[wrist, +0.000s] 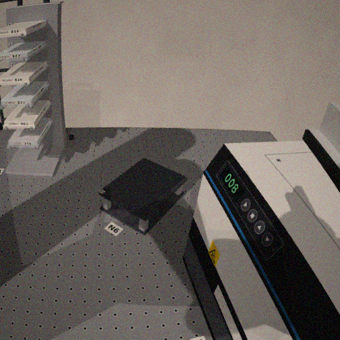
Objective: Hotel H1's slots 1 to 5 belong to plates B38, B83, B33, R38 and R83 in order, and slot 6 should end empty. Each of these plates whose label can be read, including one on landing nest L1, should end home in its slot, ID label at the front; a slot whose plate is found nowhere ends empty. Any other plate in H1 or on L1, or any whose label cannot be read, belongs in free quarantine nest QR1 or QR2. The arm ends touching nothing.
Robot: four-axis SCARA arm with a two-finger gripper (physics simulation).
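Observation:
A grey plate hotel (pixel 57 90) stands at the left; its name tag is cut off. Several plates lie flat in it, one above another, from the top plate (pixel 27 28) to the lowest plate (pixel 31 136). Their labels face the view but are small and grainy, so I cannot read them surely. Landing nest L1 and the quarantine nests QR1 and QR2 do not show in this view. A dark-edged grey part of my gripper shows at the upper right edge; its fingertips are not clearly seen. The gripper is open and empty, apart from the hotel and its plates.
A black nest (pixel 144 180) tagged N6 (pixel 113 228) stands in the middle, with no plate on it. A large white and black instrument (pixel 225 220) with a green 008 display fills the right side. The perforated deck (pixel 75 270) ends at a beige wall behind.

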